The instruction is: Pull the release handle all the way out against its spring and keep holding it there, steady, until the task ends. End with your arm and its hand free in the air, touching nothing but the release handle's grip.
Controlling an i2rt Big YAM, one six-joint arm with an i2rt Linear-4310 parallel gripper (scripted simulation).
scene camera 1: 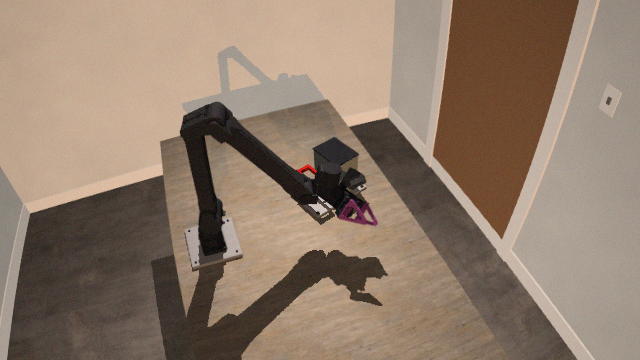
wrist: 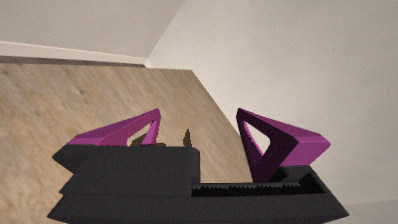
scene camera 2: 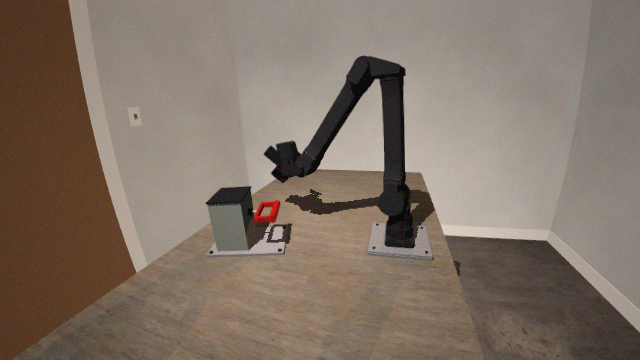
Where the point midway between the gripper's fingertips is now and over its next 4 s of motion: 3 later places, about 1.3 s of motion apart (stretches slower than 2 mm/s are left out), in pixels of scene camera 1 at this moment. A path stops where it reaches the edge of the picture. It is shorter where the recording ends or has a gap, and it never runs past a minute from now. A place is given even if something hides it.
My gripper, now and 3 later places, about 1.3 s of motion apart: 371, 223; 350, 209; 337, 203; 334, 191
